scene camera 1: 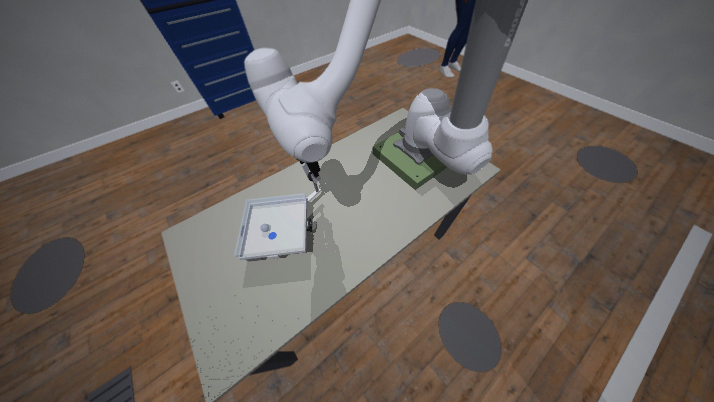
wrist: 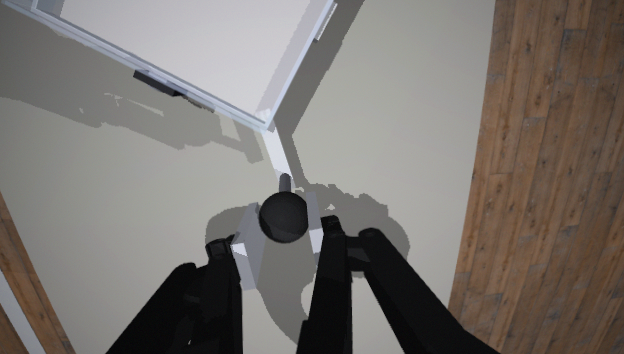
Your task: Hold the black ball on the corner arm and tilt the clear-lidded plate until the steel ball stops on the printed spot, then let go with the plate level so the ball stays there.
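The clear-lidded plate [scene camera 1: 290, 218] [wrist: 200, 55] is a white square tray with clear walls, held above the table. In the scene view the grey steel ball [scene camera 1: 265, 227] is inside it, just up and left of the blue printed spot [scene camera 1: 272, 235], close beside it and not on its centre. The white corner arm [scene camera 1: 313, 195] [wrist: 277, 150] runs from the plate's near corner to the black ball [wrist: 284, 217]. My gripper [wrist: 285, 214] is shut on the black ball, with one pad on each side. Whether the plate is exactly level I cannot tell.
The pale table [scene camera 1: 380, 235] carries a green base block [scene camera 1: 400, 162] under the robot's foot. A blue drawer cabinet [scene camera 1: 210, 55] stands by the wall, and a person's legs [scene camera 1: 455, 40] show at the back. Shadows of the plate and arm fall on the table.
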